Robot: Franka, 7 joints.
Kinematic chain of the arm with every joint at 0, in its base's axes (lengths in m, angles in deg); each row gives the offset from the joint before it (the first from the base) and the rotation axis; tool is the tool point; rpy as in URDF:
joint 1: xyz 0 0 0.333 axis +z
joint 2: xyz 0 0 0 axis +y
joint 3: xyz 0 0 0.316 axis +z
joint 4: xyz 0.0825 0 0 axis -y
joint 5: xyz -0.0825 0 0.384 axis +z
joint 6: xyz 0 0 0 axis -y
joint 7: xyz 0.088 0 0 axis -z
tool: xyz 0 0 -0.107 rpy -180 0 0
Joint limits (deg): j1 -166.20..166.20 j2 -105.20..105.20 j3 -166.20..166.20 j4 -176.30..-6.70 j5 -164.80..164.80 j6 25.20..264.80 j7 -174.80..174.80
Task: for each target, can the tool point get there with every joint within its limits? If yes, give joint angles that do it. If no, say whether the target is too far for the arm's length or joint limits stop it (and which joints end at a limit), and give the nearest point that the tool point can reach.
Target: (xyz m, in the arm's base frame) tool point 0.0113 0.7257 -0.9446
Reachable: no: too far | nearest point 0.0075 0.4792 -0.3233 | short by 0.668 m
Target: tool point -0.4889 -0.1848 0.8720
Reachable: yes | joints 64.79 -69.19 33.57 -69.43 -101.85 186.93 56.18
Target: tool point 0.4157 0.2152 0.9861
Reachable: yes | joints -2.12 36.23 76.32 -23.32 -100.85 194.61 -114.73
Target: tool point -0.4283 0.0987 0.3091
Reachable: yes | joints 61.36 26.11 107.43 -146.68 -83.42 125.77 -104.51
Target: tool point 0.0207 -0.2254 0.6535
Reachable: yes | joints -9.50 -76.91 -14.75 -141.83 -72.18 62.78 56.96
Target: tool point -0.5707 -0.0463 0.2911
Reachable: yes | joints -115.88 76.37 -62.35 -102.65 105.26 221.92 18.18
